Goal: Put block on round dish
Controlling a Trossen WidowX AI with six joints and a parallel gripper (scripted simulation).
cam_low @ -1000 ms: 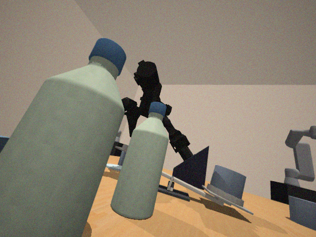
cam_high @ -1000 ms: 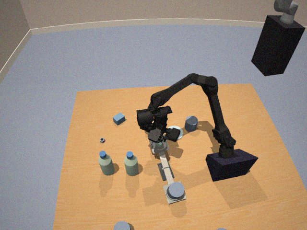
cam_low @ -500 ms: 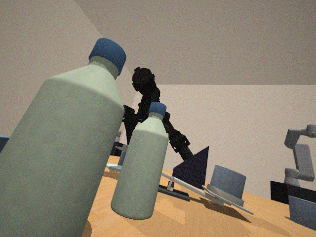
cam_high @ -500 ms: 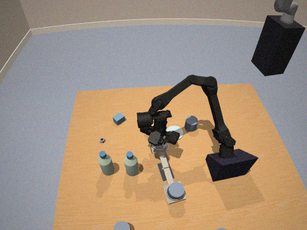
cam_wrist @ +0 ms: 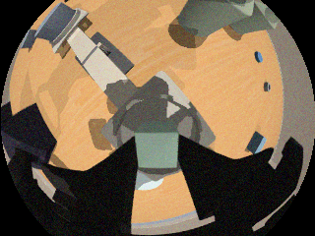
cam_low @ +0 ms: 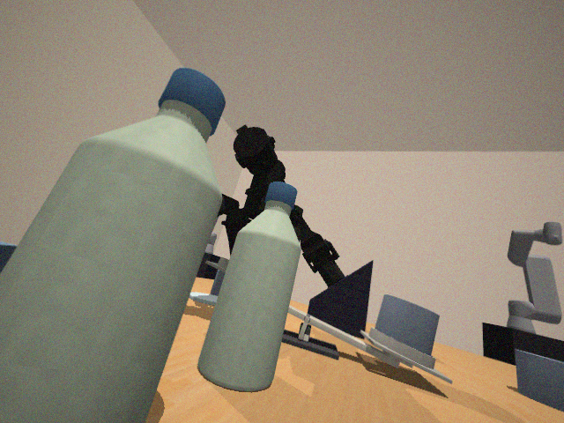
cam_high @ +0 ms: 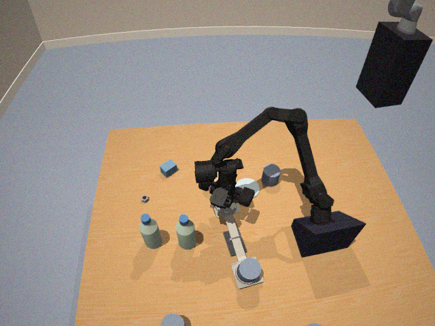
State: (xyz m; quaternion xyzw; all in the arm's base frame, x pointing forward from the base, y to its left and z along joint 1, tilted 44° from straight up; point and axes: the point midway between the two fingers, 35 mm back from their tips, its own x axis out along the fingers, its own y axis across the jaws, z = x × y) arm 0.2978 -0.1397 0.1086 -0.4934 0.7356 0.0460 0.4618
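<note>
Now: gripper tip 120 mm past the pale blue round dish, 100 mm to the left of it and 80 mm above it. Round my gripper tip: grey-blue cup 10 mm behind, 280 mm to the left, 20 mm below; tan cylinder 160 mm to the right, 40 mm below; pale green block 10 mm above.
</note>
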